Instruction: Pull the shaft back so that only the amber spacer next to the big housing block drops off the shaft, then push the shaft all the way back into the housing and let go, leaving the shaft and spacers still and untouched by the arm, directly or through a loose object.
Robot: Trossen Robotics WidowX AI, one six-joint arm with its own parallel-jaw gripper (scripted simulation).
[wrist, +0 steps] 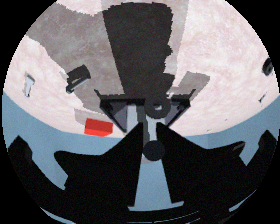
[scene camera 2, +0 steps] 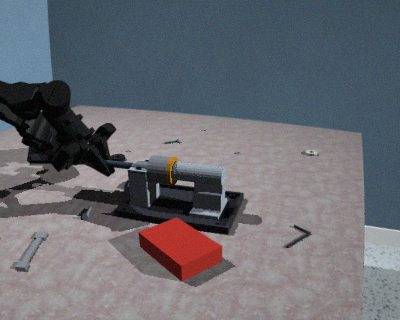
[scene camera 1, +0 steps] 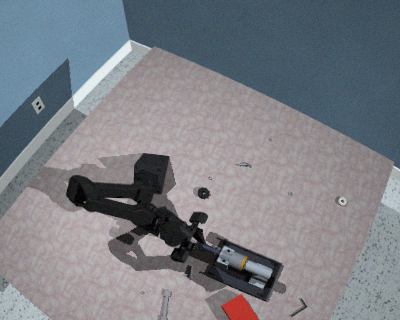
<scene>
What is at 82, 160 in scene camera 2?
My gripper.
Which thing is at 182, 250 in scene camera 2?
A red block.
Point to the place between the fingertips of my gripper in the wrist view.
149, 126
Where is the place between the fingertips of my gripper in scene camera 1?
205, 248
</scene>
